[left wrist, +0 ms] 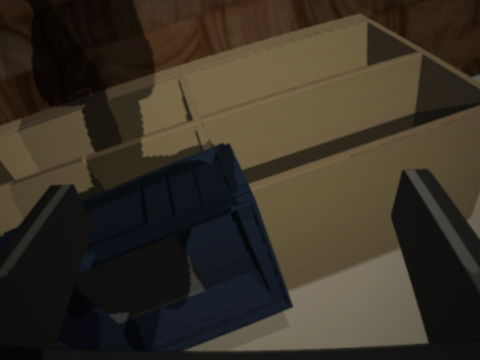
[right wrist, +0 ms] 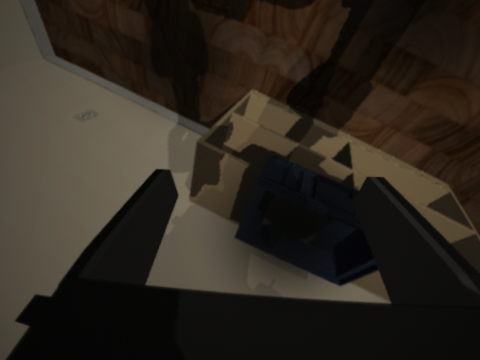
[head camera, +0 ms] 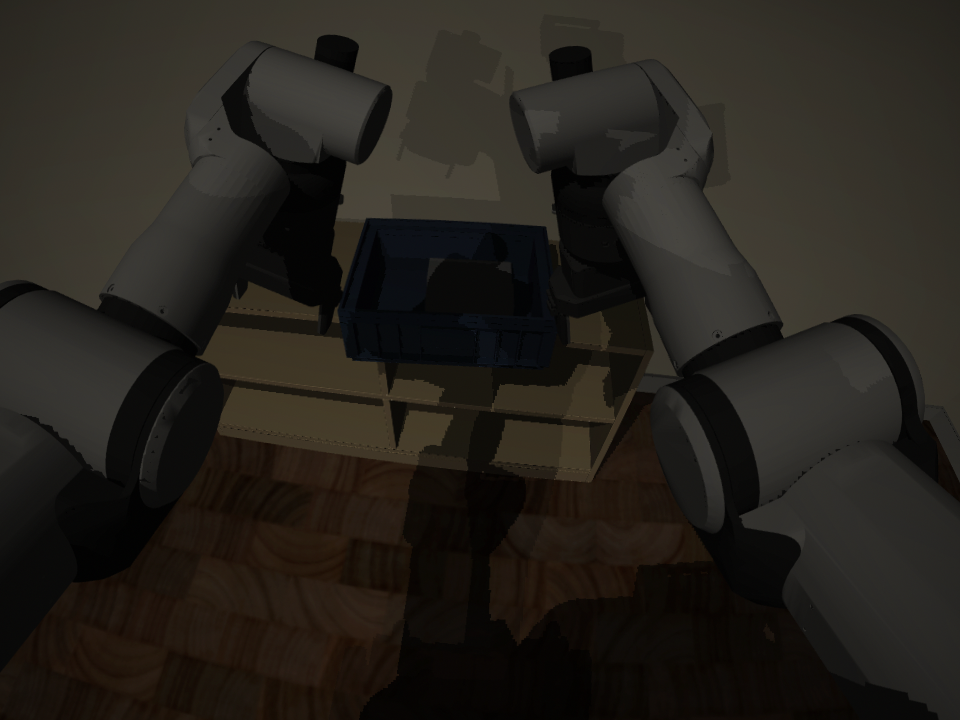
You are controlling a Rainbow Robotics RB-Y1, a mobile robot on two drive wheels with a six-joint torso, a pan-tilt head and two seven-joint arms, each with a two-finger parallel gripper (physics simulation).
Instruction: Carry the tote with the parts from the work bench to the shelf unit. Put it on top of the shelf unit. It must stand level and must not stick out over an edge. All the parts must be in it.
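Places are measured from the robot's base along level axes (x ahead, y left, z up), in metres.
Pixels of known places: left gripper, fingertip midpoint: [left wrist: 235, 200] [head camera: 281, 310]; right gripper, fingertip midpoint: [right wrist: 264, 186] [head camera: 608, 323].
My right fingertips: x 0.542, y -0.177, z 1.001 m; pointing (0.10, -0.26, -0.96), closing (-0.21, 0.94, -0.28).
Note:
Ahead of a thing's pixels: the offset from my right fingertips to its top centre. Level surfaces: height alone.
The blue tote {0.402 m ahead, 0.184 m left, 0.243 m down} [head camera: 447, 342] [left wrist: 170, 192] [right wrist: 310, 187] sits on top of the wooden shelf unit [head camera: 310, 389] [left wrist: 345, 215] [right wrist: 210, 197]. It looks roughly level. Its front bottom edge appears to stick out over the shelf unit's front edge. A blocky part {0.416 m ahead, 0.145 m left, 0.332 m down} [head camera: 469, 288] [left wrist: 140, 275] [right wrist: 295, 215] lies inside in shadow; how many parts there are cannot be told. My left gripper [head camera: 283, 306] [left wrist: 235, 200] is open and empty, at the tote's left side in the head view. My right gripper [head camera: 603, 313] [right wrist: 264, 186] is open and empty, at its right side, partly hidden by the arm.
A pale wall [head camera: 434, 174] rises behind the shelf unit. A wood-block floor {1.000 m down} [head camera: 294, 573] spreads in front of it, with dark robot shadows across it. The shelf unit's open compartments face the front. The scene is dim. The work bench does not show.

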